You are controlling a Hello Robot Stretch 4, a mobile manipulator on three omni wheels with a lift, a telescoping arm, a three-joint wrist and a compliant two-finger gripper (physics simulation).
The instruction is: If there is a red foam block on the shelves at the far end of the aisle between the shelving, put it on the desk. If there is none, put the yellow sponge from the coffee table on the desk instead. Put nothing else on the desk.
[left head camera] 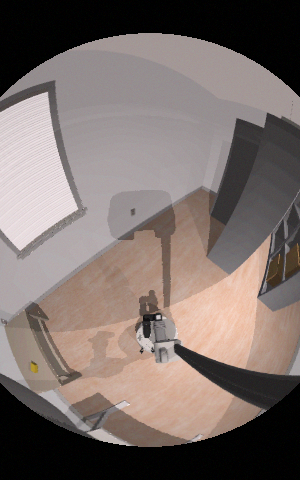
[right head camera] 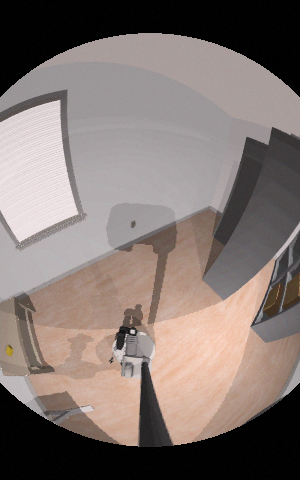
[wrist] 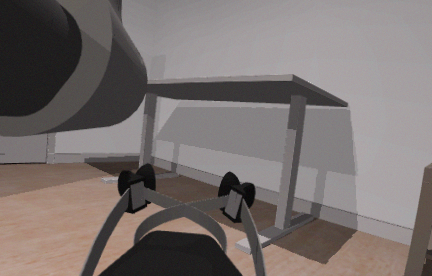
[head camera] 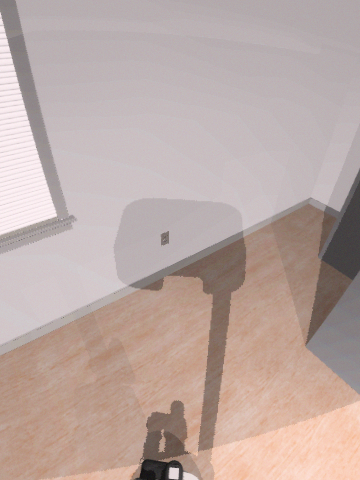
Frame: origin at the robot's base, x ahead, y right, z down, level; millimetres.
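Seen in the pictures: gripper, between the fingertips: (left head camera: 146, 353) (right head camera: 115, 364) (wrist: 187, 183).
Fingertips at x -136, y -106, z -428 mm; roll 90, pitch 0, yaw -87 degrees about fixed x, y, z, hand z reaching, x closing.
Note:
Pixels of each thing's top centre, then the offset from my fingertips to it. "*": a spot on its surface instead. Level surfaces: height alone.
- yellow sponge, centre of its top: (left head camera: 32, 367) (right head camera: 7, 349) dx -379, dy -1126, dz -39 mm
- beige coffee table, height of its surface: dz +6 mm
- desk, height of its surface: dz -239 mm
- unit with brown boxes, a spot on its surface: (right head camera: 292, 292) * dx +399, dy +1860, dz -241 mm
- brown post, a spot on its surface: (wrist: 419, 225) * dx -453, dy -805, dz +202 mm
The yellow sponge (left head camera: 34, 367) (right head camera: 9, 350) lies on the beige coffee table (left head camera: 20, 342) (right head camera: 9, 327) at the lower left of both side head views. The desk (wrist: 225, 91) stands against the wall in the wrist view, beyond the fingers; its top is seen from below and at the edge, so its surface is hidden. My gripper (wrist: 187, 183) is open and empty, short of the desk and lower than its top. A red foam block does not show in these views.
Grey shelving (head camera: 332, 320) (left head camera: 245, 215) (right head camera: 242, 235) stands at the right. Another unit with brown boxes (left head camera: 292, 258) (right head camera: 292, 292) is at the far right edge. A brown post (wrist: 419, 225) stands at the right edge of the wrist view. A wall with a window (left head camera: 37, 170) (right head camera: 40, 170) is ahead.

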